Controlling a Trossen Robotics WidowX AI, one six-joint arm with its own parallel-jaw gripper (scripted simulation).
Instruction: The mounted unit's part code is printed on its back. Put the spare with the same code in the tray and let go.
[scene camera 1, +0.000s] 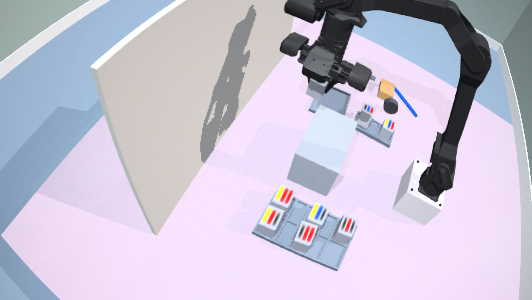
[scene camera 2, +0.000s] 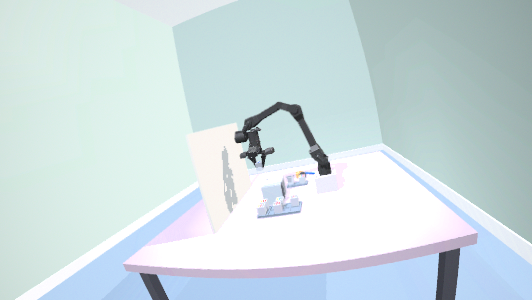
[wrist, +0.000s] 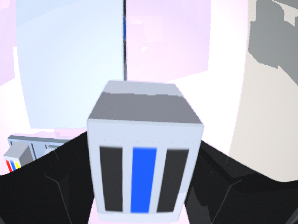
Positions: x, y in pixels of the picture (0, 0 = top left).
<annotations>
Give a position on a mounted unit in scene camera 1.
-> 317, 162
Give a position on a tall panel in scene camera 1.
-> At 170, 90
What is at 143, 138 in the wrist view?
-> A spare block.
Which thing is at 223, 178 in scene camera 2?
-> A tall panel.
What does my gripper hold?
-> A spare block.
</annotations>
